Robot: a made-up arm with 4 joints.
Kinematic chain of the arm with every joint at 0, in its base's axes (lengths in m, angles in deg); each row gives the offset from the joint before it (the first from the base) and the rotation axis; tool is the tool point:
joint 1: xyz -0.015 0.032 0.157 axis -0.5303 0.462 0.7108
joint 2: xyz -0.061 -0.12 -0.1 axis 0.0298 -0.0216 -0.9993
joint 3: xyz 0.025 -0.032 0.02 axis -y
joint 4: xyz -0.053 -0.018 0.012 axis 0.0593 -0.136 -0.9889
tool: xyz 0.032 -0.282 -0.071
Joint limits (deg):
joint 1: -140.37..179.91
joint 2: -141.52..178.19
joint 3: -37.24..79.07
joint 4: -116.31..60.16
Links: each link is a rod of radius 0.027 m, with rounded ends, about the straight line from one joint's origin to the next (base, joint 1, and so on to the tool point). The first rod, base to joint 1, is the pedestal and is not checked.
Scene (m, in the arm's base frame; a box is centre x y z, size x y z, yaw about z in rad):
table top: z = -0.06
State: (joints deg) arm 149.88 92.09 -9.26 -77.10
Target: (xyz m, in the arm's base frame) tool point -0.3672 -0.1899 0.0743
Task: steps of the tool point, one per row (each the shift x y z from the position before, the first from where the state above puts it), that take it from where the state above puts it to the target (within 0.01 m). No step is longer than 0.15 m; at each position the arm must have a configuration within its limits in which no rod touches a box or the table.
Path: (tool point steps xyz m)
1: -0.0133 -0.0870 0.0811
2: -0.0484 -0.0964 0.0633
3: -0.0818 -0.0933 0.0381
4: -0.1087 -0.0770 0.0086
5: -0.1251 -0.0492 -0.0215
6: -0.1289 -0.0131 -0.0480
7: -0.1187 0.0268 -0.0675
8: -0.0957 0.0655 -0.0771
9: -0.0627 0.0979 -0.0757

